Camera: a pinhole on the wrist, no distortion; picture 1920 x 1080 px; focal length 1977.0 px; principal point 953.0 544.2 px. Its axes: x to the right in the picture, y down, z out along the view. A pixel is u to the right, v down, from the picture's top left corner.
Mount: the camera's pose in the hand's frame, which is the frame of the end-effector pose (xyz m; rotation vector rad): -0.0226 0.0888 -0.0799 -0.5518 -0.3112 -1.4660
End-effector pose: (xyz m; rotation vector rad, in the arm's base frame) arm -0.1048 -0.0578 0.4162 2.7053 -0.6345 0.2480
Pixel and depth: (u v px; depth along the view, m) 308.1 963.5 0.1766
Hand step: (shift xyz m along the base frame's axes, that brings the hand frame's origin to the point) -0.0751 -0.2188 0.0465
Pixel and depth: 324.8 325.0 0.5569
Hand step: -0.2416 -0.5495 -0.1313
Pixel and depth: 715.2 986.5 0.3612
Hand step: -0.0404 -0.3761 -0.0546
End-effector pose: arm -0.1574 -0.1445 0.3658 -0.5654 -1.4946 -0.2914
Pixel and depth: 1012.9 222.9 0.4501
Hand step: -0.1101 0.4231 -0.0949
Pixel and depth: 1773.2 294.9 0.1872
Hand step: -0.0417 0.1630 -0.0372
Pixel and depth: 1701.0 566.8 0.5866
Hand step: -0.3340 0.4643 0.0339
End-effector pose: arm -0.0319 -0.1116 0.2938 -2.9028 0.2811 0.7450
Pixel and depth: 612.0 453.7 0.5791
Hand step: -0.2525 -0.4078 -0.3583
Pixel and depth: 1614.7 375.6 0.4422
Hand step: -0.2043 -0.1288 -0.3469
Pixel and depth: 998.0 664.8 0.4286
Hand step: -0.1432 -0.2600 -0.2978
